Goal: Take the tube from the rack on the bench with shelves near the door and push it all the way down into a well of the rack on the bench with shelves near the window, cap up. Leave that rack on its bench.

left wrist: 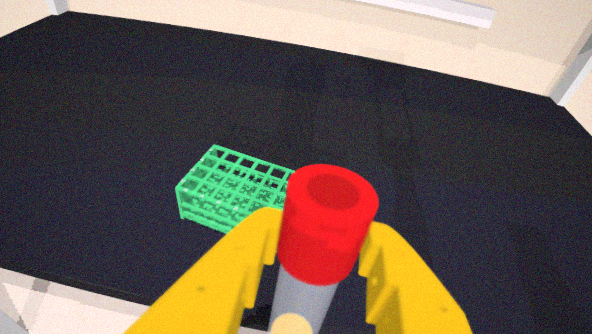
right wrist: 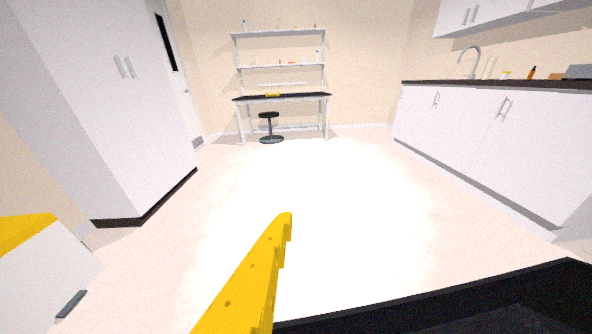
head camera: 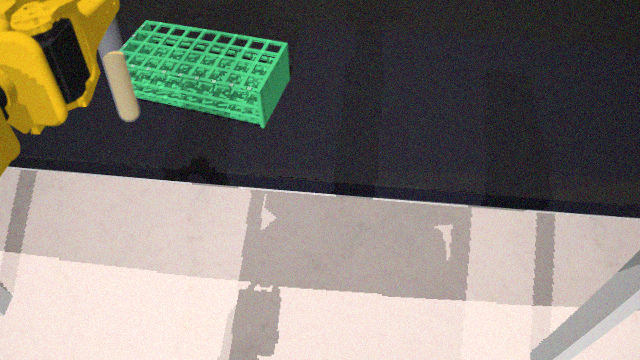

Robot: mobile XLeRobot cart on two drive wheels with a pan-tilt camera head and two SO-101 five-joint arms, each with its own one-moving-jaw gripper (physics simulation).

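Frame: origin at the left arm's base, x ahead, y left, z up, level; metres.
Seen in the pictures: left hand at its tool point: [left wrist: 279,230]; right hand at its tool point: [right wrist: 291,223].
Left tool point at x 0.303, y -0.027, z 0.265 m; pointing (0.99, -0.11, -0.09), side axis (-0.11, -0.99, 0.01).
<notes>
Offsets run from my left tool point to a thing's top centre. "pt": to the spot under its first point. Level surfaces: height alone.
My left gripper [left wrist: 324,227] is shut on the tube, its jaws pressing on the red cap's sides. The tube {dx -0.003, dy -0.009, dz +0.011 m} [head camera: 122,87] [left wrist: 304,295] is cap up, slightly tilted, with a tan lower part; its lower end is free in the air. The green rack {dx +0.222, dy +0.006, dz -0.221 m} [head camera: 275,92] [left wrist: 202,212] stands on the black bench {dz -0.278 m} [head camera: 425,125] [left wrist: 125,110]. The tube overlaps its left end in the head view; the cap hides its right part in the left wrist view. My right gripper [right wrist: 286,225] shows one notched jaw, so it is fully open, away from the rack.
In the right wrist view, a far bench [right wrist: 305,95] with shelves carries a yellow rack [right wrist: 272,94], with a black stool [right wrist: 270,116] before it. White cabinets [right wrist: 450,120] stand right, a tall cupboard [right wrist: 100,110] left, and a white unit {pt dx -1.002, dy -1.399, dz -0.842 m} [right wrist: 45,280] lower left.
</notes>
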